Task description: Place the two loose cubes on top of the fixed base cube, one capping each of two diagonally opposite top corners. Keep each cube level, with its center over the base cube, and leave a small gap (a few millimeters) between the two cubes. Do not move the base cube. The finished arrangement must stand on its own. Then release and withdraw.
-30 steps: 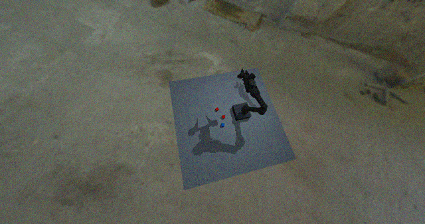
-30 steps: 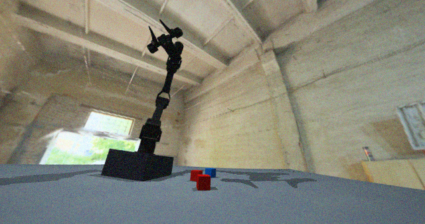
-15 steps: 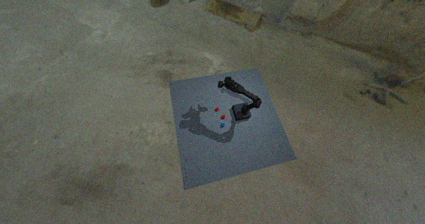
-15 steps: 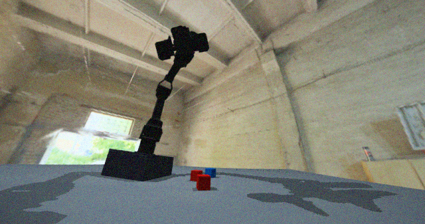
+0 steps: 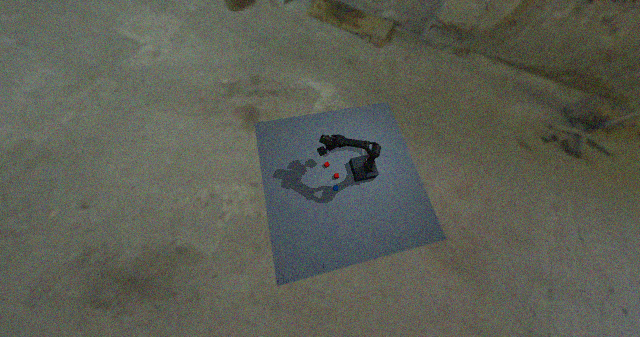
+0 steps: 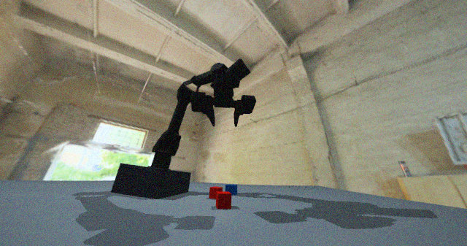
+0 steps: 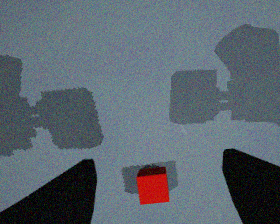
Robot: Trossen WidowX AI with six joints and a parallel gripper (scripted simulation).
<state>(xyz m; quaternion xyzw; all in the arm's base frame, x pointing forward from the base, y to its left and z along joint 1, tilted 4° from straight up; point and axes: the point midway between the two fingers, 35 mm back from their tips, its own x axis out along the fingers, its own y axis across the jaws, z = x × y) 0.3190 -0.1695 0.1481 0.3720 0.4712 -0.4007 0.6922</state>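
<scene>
My gripper tip is now 5 cm past the blue cube, 27 cm to the right of it and 17 cm above it.
</scene>
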